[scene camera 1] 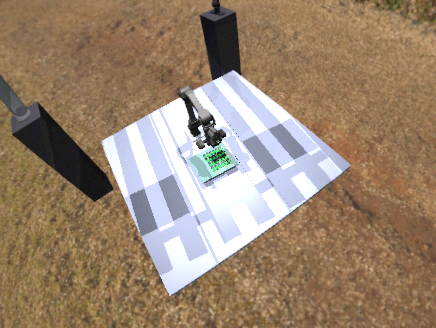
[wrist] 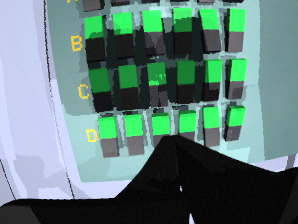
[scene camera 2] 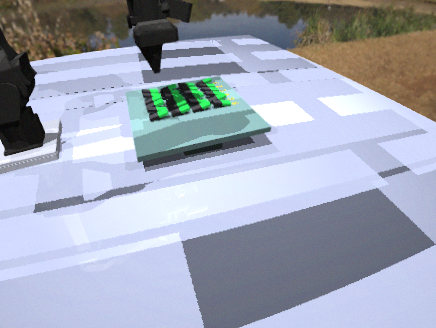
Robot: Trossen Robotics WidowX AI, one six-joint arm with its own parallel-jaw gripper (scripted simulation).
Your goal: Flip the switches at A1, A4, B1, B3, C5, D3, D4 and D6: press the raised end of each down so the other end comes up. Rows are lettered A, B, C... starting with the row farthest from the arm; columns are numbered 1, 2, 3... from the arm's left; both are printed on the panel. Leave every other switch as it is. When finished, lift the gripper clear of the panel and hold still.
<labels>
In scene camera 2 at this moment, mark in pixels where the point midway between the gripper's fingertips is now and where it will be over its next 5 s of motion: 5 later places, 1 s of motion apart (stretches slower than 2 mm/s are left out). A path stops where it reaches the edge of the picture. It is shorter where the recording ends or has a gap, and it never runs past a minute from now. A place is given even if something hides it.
The gripper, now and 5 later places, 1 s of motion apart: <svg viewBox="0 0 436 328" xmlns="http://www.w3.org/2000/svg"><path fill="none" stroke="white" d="M157 72L157 94L157 96L155 66L159 95L159 100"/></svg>
</labels>
